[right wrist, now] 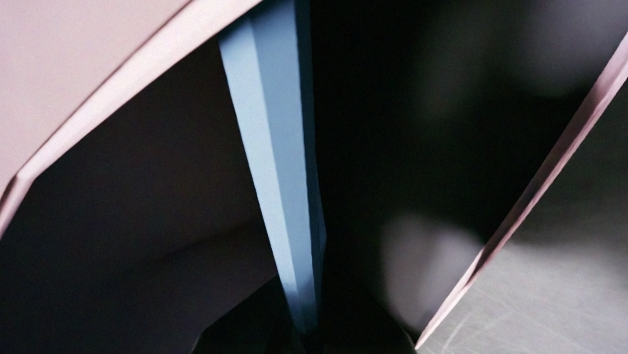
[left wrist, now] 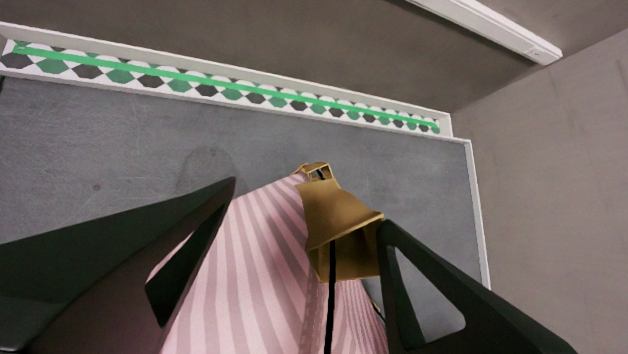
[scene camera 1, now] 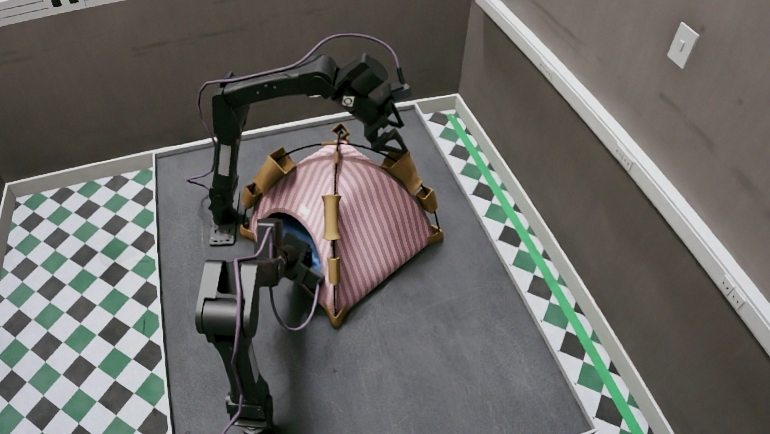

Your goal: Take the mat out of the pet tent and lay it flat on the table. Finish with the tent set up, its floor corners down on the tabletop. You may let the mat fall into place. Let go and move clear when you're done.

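The pink striped pet tent (scene camera 1: pixel 377 226) (left wrist: pixel 260 280) stands upright on the dark table (scene camera 1: pixel 431 355), its doorway facing the arms. The blue mat (scene camera 1: pixel 295 228) (right wrist: pixel 280 150) shows inside the doorway, folded into a narrow upright strip in the right wrist view. My right gripper (right wrist: pixel 321 248) is shut on the mat's lower end at the doorway; the tent hides its fingers in scene camera 1. My left gripper (scene camera 1: pixel 403 131) (left wrist: pixel 314 207) is open and empty, just above a tan pole sleeve (scene camera 1: pixel 402 171) (left wrist: pixel 336 212) on the tent's far right side.
Other tan sleeves (scene camera 1: pixel 332 217) (scene camera 1: pixel 271 171) stick out along the tent's black poles. A tan loop (scene camera 1: pixel 340 130) stands at its peak. The right arm (scene camera 1: pixel 226 318) stands close before the doorway. A raised pale rim (scene camera 1: pixel 579 310) and walls lie beyond the table.
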